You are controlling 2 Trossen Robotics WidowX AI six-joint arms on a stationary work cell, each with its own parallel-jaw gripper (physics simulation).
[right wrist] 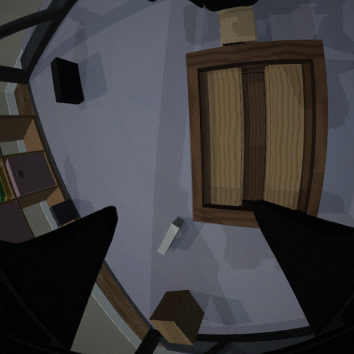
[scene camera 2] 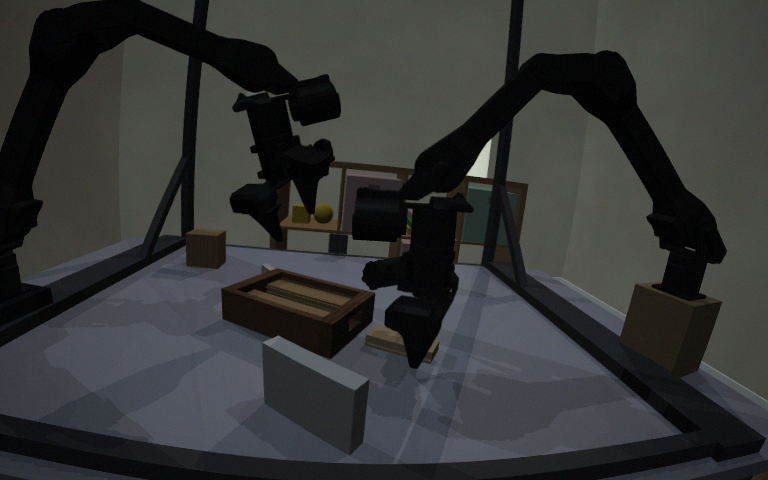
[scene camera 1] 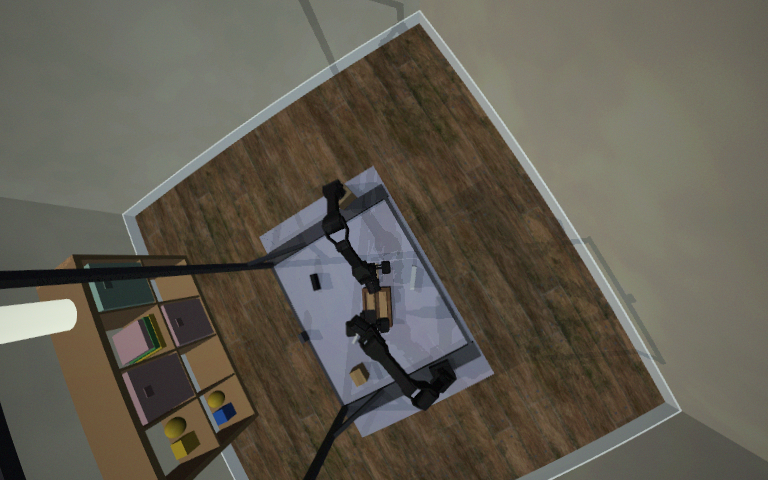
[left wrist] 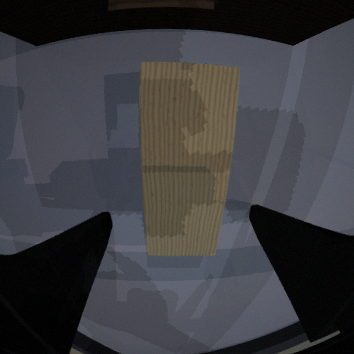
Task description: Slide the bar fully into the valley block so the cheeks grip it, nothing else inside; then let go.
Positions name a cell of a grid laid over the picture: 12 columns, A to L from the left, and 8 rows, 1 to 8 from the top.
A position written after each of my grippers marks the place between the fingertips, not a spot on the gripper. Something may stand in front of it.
My left gripper (scene camera 2: G6) is open and holds nothing. Also in view: a tan wooden bar (scene camera 2: F6). My right gripper (scene camera 2: E4) is open, holding nothing.
The tan wooden bar is seen too in the right wrist view (right wrist: H1) and in the left wrist view (left wrist: G3). My left gripper also shows in the left wrist view (left wrist: G5). My right gripper also shows in the right wrist view (right wrist: G5).
